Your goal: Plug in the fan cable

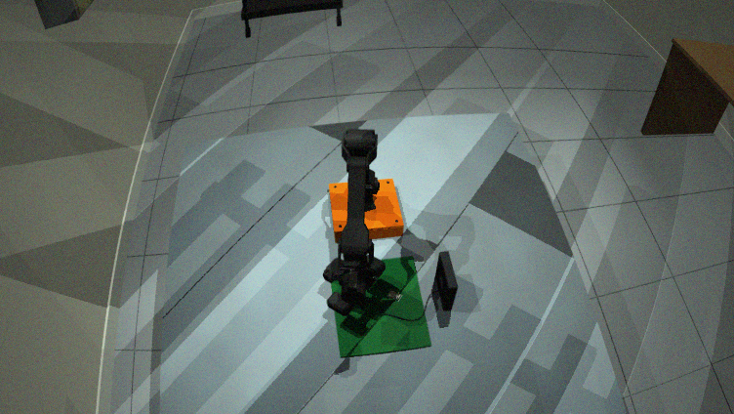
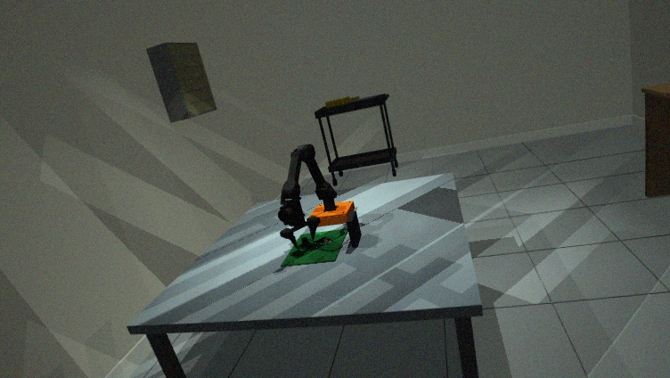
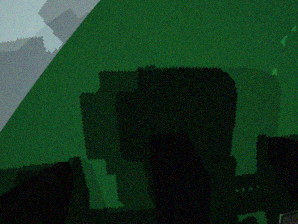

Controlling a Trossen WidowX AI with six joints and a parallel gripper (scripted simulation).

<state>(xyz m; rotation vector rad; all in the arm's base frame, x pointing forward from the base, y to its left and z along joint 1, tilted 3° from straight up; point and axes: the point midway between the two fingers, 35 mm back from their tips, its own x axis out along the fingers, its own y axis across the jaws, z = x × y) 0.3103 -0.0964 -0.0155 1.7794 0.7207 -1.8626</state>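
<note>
Right now the green board is 20 mm ahead of my gripper tip, 50 mm to the left of it and 30 mm below it. Also, from my gripper tip: black plug: 10 mm ahead, 10 mm to the left, 10 mm above; black fan: 30 mm ahead, 230 mm to the left, 40 mm above.
</note>
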